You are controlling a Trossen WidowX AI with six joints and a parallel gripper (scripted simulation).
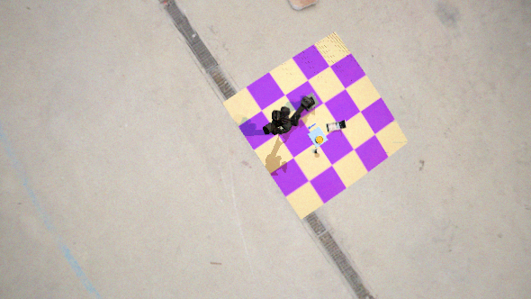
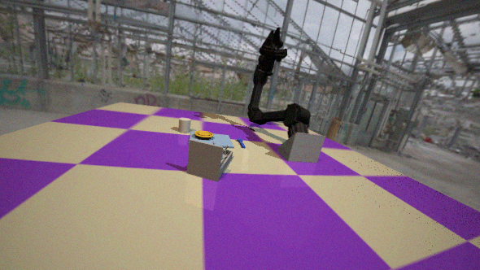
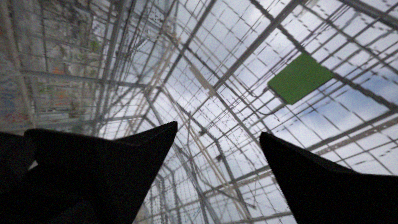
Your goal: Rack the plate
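Right now the plate is 48 cm below my gripper tip, 25 cm ahead of it and 24 cm to the left of it. Round my gripper tip: dish rack: 48 cm below, 43 cm to the left, 20 cm ahead; mat: 50 cm below, 24 cm to the left, 22 cm ahead; blue spoon: 50 cm below, 23 cm to the left, 10 cm ahead.
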